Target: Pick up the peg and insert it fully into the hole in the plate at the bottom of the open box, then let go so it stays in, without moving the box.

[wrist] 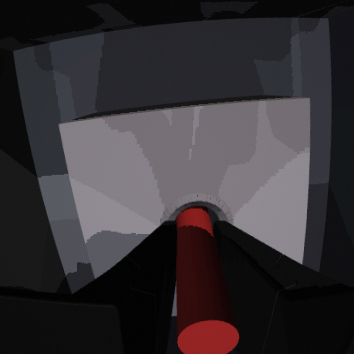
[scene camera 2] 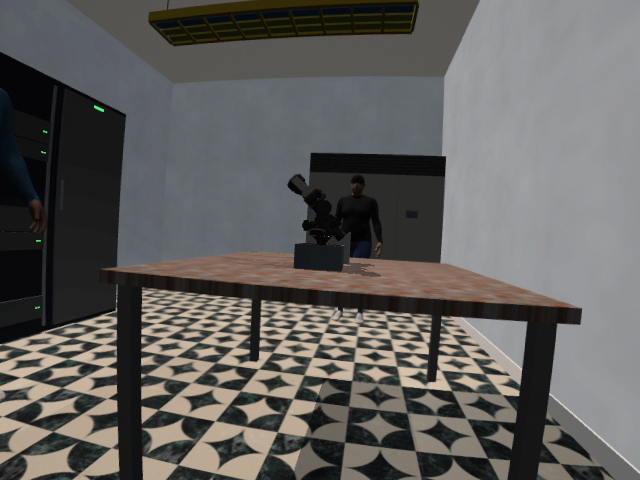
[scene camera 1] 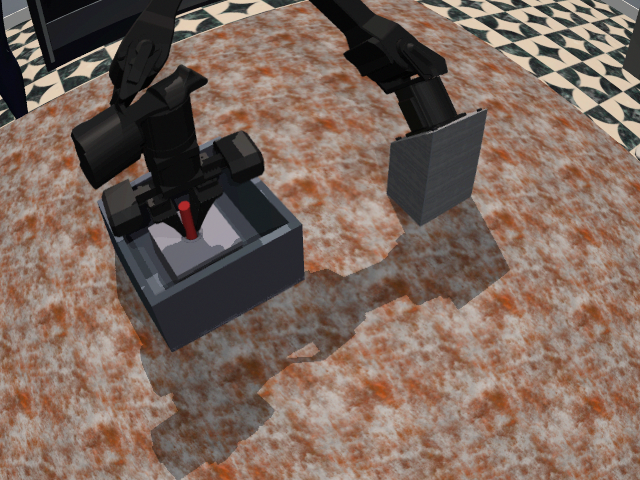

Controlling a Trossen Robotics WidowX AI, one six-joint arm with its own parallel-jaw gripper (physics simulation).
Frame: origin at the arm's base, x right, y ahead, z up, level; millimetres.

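Seen in the pictures: gripper, fingertip midpoint: (wrist: 194, 231) (scene camera 1: 190, 231); arm's base, link origin: (scene camera 2: 342, 238) (scene camera 1: 437, 125).
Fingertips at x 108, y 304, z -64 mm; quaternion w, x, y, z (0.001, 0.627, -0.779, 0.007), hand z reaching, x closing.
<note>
Pixels of each thing's middle, then the offset from my fingertips to it. Level surfaces: height alone.
- red peg, body centre: (wrist: 195, 244) (scene camera 1: 189, 228) dx -1, dy +0, dz +7 mm
- pale plate, body centre: (wrist: 191, 203) (scene camera 1: 195, 246) dx -1, dy -1, dz -28 mm
- open dark grey box, body centre: (wrist: 194, 216) (scene camera 1: 193, 238) (scene camera 2: 320, 256) dx -1, dy -1, dz -14 mm
- mottled orange-and-white table, surface height: dz -63 mm
The red peg (scene camera 1: 187, 221) (wrist: 202, 270) stands nearly upright, leaning slightly, with its lower end at the hole in the pale plate (scene camera 1: 222, 227) (wrist: 120, 170). How deep the lower end sits is hidden. The plate lies at the bottom of the open dark grey box (scene camera 1: 235, 281) (scene camera 2: 318, 257) (wrist: 195, 65). My gripper (scene camera 1: 192, 227) (wrist: 194, 231) reaches down into the box, shut on the peg, with its fingertips close above the plate around the hole. In the wrist view, the fingers hide the near part of the hole's rim.
The box stands on the mottled orange-and-white table (scene camera 1: 439, 372) (scene camera 2: 413, 284). A grey angular block (scene camera 1: 436, 170) stands to the right of the box in scene camera 1, with a black arm part (scene camera 1: 426, 103) directly behind it. The box walls surround my fingers.
</note>
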